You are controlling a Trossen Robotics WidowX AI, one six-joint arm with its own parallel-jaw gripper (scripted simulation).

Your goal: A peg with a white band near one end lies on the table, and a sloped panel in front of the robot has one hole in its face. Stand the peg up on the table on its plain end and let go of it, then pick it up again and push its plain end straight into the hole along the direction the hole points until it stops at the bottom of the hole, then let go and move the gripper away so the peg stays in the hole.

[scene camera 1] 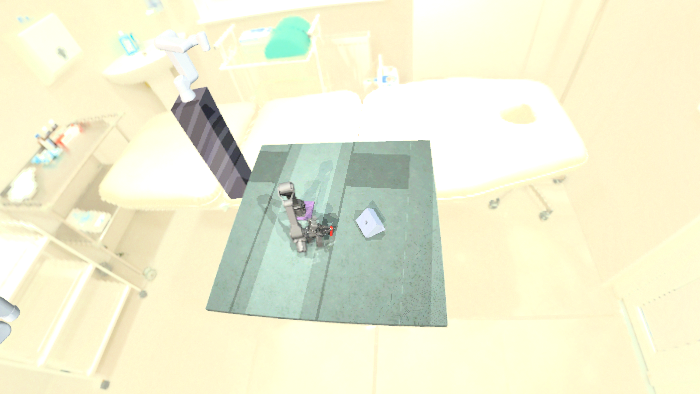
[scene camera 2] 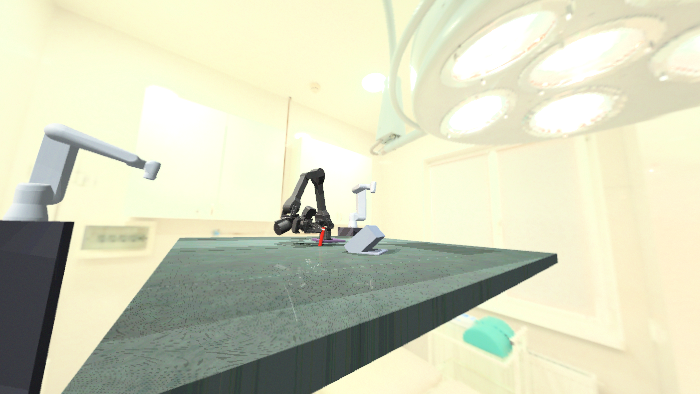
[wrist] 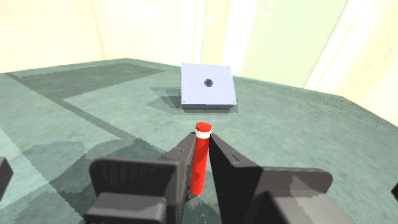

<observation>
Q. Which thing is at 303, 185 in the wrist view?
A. The gripper.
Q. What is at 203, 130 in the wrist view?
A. A red peg.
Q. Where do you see a sloped panel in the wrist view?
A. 194, 92
</observation>
